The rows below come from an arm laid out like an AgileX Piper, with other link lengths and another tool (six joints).
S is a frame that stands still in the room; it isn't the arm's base.
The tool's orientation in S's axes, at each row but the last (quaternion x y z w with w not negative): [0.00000 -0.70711 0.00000 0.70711]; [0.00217 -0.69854 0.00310 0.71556]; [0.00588 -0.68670 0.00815 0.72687]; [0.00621 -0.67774 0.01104 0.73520]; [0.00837 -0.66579 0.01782 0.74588]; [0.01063 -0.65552 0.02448 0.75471]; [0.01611 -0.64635 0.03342 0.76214]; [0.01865 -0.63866 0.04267 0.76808]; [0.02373 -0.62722 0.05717 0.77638]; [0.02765 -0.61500 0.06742 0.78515]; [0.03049 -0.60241 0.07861 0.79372]
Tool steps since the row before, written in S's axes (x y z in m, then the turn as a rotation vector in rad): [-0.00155 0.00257 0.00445 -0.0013 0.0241 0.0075]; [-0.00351 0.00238 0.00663 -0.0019 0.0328 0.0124]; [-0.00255 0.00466 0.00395 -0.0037 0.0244 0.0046]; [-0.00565 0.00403 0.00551 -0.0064 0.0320 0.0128]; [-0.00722 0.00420 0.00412 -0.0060 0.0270 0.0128]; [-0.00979 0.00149 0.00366 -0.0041 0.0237 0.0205]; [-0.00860 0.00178 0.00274 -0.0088 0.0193 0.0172]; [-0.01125 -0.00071 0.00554 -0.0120 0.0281 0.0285]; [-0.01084 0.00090 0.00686 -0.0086 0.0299 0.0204]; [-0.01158 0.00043 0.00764 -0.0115 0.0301 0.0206]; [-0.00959 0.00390 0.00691 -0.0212 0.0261 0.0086]
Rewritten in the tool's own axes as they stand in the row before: [0.00445 0.00257 0.00155 0.0075 0.0241 0.0013]; [0.00655 0.00240 0.00365 0.0124 0.0328 0.0020]; [0.00382 0.00470 0.00268 0.0045 0.0245 0.0035]; [0.00506 0.00414 0.00598 0.0125 0.0321 0.0066]; [0.00334 0.00442 0.00748 0.0125 0.0271 0.0064]; [0.00229 0.00193 0.01012 0.0203 0.0235 0.0058]; [0.00136 0.00234 0.00879 0.0161 0.0196 0.0102]; [0.00338 0.00016 0.01210 0.0270 0.0283 0.0146]; [0.00451 0.00194 0.01188 0.0199 0.0300 0.0094]; [0.00472 0.00174 0.01293 0.0194 0.0306 0.0122]; [0.00447 0.00507 0.01045 0.0050 0.0288 0.0188]
